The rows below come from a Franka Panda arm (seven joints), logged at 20 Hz.
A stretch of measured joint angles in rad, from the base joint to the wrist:
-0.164 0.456 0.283 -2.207 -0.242 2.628 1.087
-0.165 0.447 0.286 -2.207 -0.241 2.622 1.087
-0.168 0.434 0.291 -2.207 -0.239 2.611 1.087
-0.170 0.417 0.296 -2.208 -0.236 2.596 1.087
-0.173 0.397 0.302 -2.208 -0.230 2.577 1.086
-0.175 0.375 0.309 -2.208 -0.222 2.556 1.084
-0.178 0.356 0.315 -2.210 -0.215 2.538 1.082
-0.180 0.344 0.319 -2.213 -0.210 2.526 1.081
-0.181 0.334 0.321 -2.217 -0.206 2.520 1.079
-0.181 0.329 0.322 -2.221 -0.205 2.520 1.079
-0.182 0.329 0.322 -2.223 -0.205 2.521 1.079
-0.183 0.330 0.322 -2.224 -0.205 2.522 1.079
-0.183 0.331 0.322 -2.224 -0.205 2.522 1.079
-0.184 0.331 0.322 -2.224 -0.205 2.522 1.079
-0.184 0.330 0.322 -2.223 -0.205 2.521 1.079
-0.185 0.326 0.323 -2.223 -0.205 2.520 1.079
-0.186 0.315 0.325 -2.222 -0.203 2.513 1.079
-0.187 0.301 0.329 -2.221 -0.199 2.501 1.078
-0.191 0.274 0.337 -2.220 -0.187 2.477 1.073
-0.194 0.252 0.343 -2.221 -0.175 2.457 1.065
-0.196 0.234 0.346 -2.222 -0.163 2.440 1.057
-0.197 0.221 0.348 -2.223 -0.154 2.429 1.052
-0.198 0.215 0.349 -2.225 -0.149 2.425 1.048
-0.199 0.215 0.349 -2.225 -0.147 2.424 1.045
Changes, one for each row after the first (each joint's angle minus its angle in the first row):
-0.001 -0.009 0.003 0.000 0.001 -0.006 0.000
-0.004 -0.022 0.008 0.000 0.003 -0.017 0.000
-0.006 -0.039 0.013 -0.001 0.006 -0.032 0.000
-0.009 -0.059 0.019 -0.001 0.012 -0.051 -0.001
-0.011 -0.081 0.026 -0.001 0.020 -0.072 -0.003
-0.014 -0.100 0.032 -0.003 0.027 -0.090 -0.005
-0.016 -0.112 0.036 -0.006 0.032 -0.102 -0.006
-0.017 -0.122 0.038 -0.010 0.036 -0.108 -0.008
-0.017 -0.127 0.039 -0.014 0.037 -0.108 -0.008
-0.018 -0.127 0.039 -0.016 0.037 -0.107 -0.008
-0.019 -0.126 0.039 -0.017 0.037 -0.106 -0.008
-0.019 -0.125 0.039 -0.017 0.037 -0.106 -0.008
-0.020 -0.125 0.039 -0.017 0.037 -0.106 -0.008
-0.020 -0.126 0.039 -0.016 0.037 -0.107 -0.008
-0.021 -0.130 0.040 -0.016 0.037 -0.108 -0.008
-0.022 -0.141 0.042 -0.015 0.039 -0.115 -0.008
-0.023 -0.155 0.046 -0.014 0.043 -0.127 -0.009
-0.027 -0.182 0.054 -0.013 0.055 -0.151 -0.014
-0.030 -0.204 0.060 -0.014 0.067 -0.171 -0.022
-0.032 -0.222 0.063 -0.015 0.079 -0.188 -0.030
-0.033 -0.235 0.065 -0.016 0.088 -0.199 -0.035
-0.034 -0.241 0.066 -0.018 0.093 -0.203 -0.039
-0.035 -0.241 0.066 -0.018 0.095 -0.204 -0.042

